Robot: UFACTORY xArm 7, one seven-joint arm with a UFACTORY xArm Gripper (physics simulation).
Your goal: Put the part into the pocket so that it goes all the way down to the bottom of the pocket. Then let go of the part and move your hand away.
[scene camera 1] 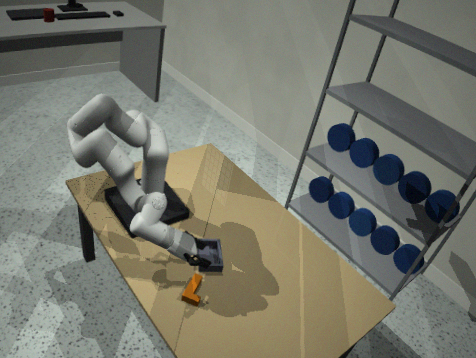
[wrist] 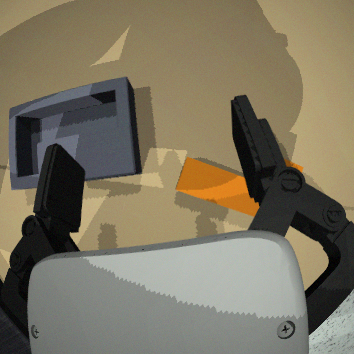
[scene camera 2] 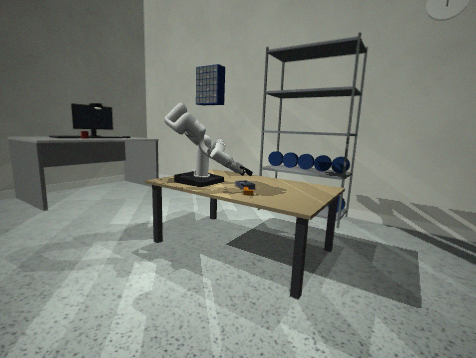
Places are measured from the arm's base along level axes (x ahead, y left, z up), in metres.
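Pixels of known places: gripper, fingertip midpoint: [scene camera 1: 206, 255] [wrist: 144, 135] [scene camera 2: 247, 174]; arm's base, origin of the base link: [scene camera 2: 201, 175].
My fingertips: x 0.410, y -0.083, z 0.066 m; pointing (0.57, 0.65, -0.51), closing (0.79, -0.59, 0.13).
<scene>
Ahead of a thing's pixels: the offset from my fingertips to its top centre. Level surfaces: height alone.
The orange L-shaped part @(0.035 m ahead, 0.072 m right, 0.082 m down) [scene camera 1: 190, 293] [scene camera 2: 248, 191] [wrist: 215, 186] lies flat on the table, apart from the pocket block. The dark grey-blue block with the pocket @(0.049 m back, 0.082 m left, 0.076 m down) [scene camera 1: 219, 263] [scene camera 2: 245, 185] [wrist: 127, 130] lies on the table beside it; no part shows in its pocket. My gripper [scene camera 1: 198, 260] [scene camera 2: 248, 172] [wrist: 144, 135] is open with nothing between its fingers. It hangs above the table, tilted, close to the pocket block in scene camera 1. In the wrist view one finger overlaps the block's near edge and the other hides the right portion of the orange part.
The wooden table @(0.112 m down) [scene camera 1: 330, 300] [scene camera 2: 300, 202] carries the arm's black base plate [scene camera 1: 175, 216] [scene camera 2: 185, 180]. A metal shelf rack [scene camera 1: 320, 105] [scene camera 2: 264, 110] with blue round objects stands beyond the table. A desk [scene camera 1: 142, 65] [scene camera 2: 25, 170] with a monitor stands farther off.
</scene>
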